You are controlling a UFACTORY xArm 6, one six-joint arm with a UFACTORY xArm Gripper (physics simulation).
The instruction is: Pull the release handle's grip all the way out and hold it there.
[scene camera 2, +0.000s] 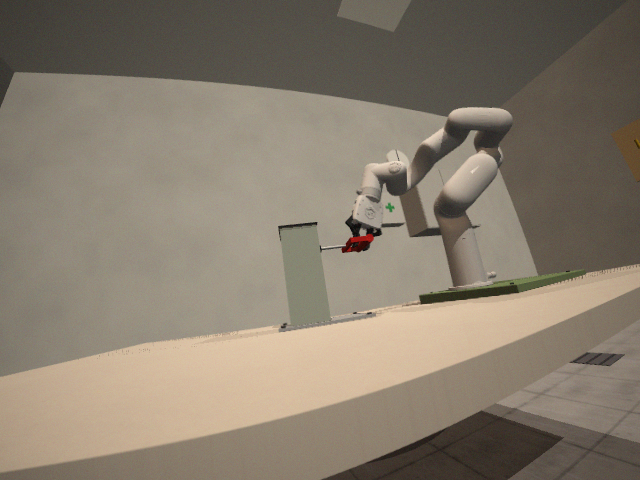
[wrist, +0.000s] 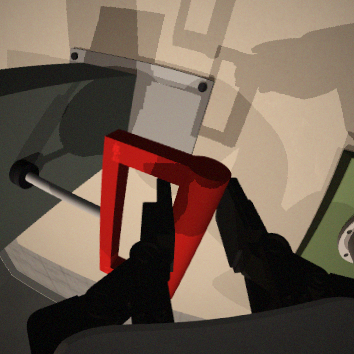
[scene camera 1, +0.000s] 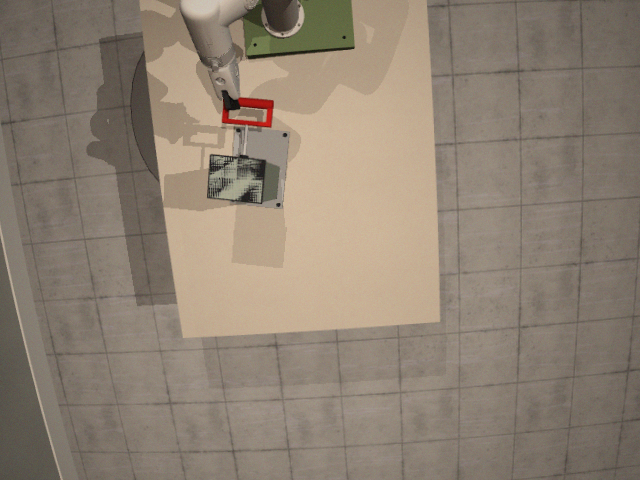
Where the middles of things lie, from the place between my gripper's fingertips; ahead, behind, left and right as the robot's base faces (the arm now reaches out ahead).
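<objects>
Relative to the grey base plate (scene camera 1: 271, 145), my hand is 20 mm to the right, 150 mm short of it and 200 mm above it.
</objects>
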